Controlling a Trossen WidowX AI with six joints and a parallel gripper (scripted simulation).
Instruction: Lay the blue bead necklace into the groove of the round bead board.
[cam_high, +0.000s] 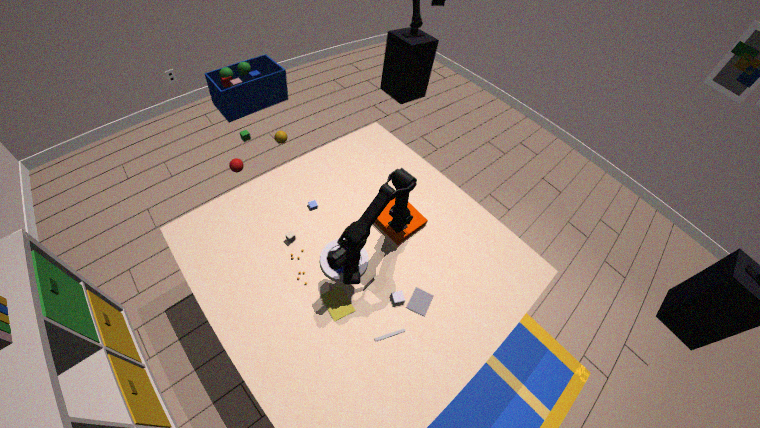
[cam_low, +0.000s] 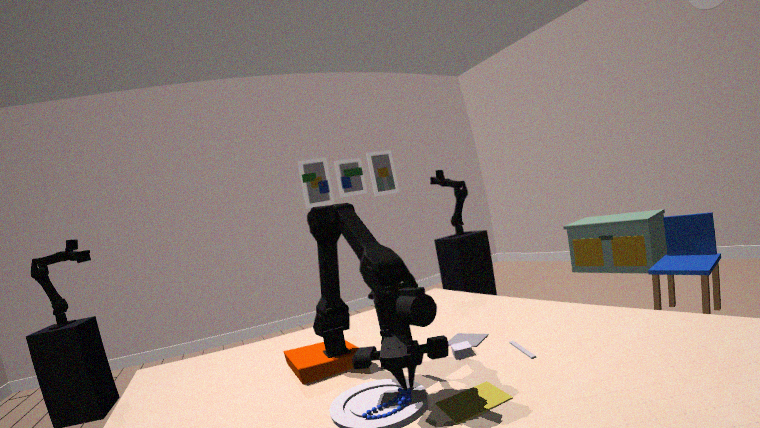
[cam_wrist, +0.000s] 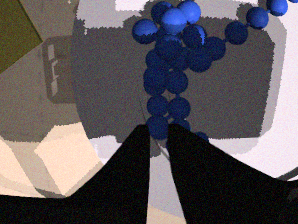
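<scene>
Right now my gripper tip is 20 mm past the round bead board, 70 mm to the left of it and 10 mm above it. From my gripper tip the other things lie so: yellow sheet: 110 mm ahead, 80 mm to the left, 20 mm below; thin grey bar: 20 mm ahead, 290 mm to the left, 20 mm below; small grey block: 90 mm behind, 200 mm to the left, 10 mm below.
</scene>
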